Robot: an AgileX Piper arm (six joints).
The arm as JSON. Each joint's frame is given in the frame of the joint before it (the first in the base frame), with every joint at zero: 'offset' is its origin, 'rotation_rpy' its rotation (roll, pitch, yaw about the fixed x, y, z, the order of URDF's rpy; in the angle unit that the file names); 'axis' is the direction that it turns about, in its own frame. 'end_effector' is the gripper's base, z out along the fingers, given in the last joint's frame.
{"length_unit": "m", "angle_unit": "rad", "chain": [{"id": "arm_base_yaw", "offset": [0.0, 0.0, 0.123], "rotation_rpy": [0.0, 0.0, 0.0], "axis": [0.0, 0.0, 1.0]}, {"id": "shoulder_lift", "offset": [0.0, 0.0, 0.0], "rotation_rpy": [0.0, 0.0, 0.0], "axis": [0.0, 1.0, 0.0]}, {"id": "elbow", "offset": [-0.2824, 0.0, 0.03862], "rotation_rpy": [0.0, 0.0, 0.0], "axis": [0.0, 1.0, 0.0]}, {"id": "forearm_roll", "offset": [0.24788, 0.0, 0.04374], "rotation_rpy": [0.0, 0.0, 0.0], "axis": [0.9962, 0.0, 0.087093]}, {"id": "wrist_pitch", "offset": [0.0, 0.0, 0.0], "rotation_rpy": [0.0, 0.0, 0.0], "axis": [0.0, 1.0, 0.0]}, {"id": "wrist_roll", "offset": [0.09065, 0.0, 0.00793], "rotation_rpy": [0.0, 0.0, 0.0], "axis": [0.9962, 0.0, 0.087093]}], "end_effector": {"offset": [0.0, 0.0, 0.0], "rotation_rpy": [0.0, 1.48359, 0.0]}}
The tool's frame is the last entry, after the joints.
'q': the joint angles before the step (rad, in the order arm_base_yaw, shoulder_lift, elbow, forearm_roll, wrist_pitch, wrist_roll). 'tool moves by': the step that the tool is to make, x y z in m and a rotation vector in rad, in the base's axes. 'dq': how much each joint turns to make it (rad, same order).
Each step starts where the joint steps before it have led.
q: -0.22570, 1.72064, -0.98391, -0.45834, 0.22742, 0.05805
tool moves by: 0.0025, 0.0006, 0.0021, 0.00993, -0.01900, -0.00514
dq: 0.00172, 0.00143, -0.00780, 0.00748, -0.01020, 0.00796
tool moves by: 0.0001, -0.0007, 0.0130, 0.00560, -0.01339, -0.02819
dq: 0.00166, -0.02360, -0.02493, 0.01662, 0.04149, 0.00777
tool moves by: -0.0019, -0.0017, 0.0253, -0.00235, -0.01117, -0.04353
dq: 0.00197, -0.04485, -0.05071, 0.02133, 0.09263, 0.00261
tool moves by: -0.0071, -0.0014, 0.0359, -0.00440, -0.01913, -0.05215
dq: 0.00105, -0.06574, -0.06621, 0.02105, 0.12226, 0.00132
